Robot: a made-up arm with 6 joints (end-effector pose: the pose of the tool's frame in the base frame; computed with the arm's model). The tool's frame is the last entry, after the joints.
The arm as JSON. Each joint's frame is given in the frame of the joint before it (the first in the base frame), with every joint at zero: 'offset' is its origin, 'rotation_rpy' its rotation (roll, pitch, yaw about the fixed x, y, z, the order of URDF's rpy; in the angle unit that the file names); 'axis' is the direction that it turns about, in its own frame. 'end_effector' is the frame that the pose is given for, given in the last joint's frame.
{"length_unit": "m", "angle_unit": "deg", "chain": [
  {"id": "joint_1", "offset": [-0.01, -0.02, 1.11], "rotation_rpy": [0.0, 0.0, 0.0], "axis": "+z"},
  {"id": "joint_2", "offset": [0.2, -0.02, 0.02], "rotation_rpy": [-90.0, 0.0, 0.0], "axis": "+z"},
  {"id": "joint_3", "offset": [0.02, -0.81, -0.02], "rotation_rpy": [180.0, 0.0, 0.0], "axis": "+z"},
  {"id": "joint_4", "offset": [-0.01, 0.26, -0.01], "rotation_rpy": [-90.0, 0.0, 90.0], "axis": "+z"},
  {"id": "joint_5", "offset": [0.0, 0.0, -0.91], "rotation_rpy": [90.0, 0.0, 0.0], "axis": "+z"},
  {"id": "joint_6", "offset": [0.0, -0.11, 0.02], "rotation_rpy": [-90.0, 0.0, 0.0], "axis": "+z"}
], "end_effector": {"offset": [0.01, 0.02, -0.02], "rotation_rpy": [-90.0, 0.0, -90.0]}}
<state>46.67 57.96 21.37 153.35 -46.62 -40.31</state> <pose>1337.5 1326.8 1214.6 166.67 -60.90 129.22</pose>
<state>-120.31 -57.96 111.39 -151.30 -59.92 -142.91</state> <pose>793.8 1236.3 1424.8 -106.02 47.18 -174.98</pose>
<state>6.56 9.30 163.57 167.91 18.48 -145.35</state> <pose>-676.2 -76.0 2166.7 134.60 13.98 -102.47</pose>
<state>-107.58 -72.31 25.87 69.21 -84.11 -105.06</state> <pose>120.6 927.5 2280.5 158.37 65.67 -107.64</pose>
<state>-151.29 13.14 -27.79 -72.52 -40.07 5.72</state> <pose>-1144.9 -692.1 1435.6 -105.13 47.88 62.36</pose>
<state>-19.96 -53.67 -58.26 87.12 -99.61 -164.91</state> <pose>362.4 -324.8 1850.6 -5.99 69.80 144.60</pose>
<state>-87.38 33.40 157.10 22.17 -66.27 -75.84</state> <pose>-105.2 -8.3 2511.3 94.78 36.10 -114.94</pose>
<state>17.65 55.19 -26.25 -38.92 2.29 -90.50</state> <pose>1237.7 304.3 597.1 -95.51 8.88 157.69</pose>
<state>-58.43 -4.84 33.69 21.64 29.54 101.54</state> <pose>365.8 -682.2 2817.0 111.12 -15.14 90.35</pose>
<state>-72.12 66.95 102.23 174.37 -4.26 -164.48</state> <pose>501.2 -1570.8 2250.2 39.91 -7.36 -168.78</pose>
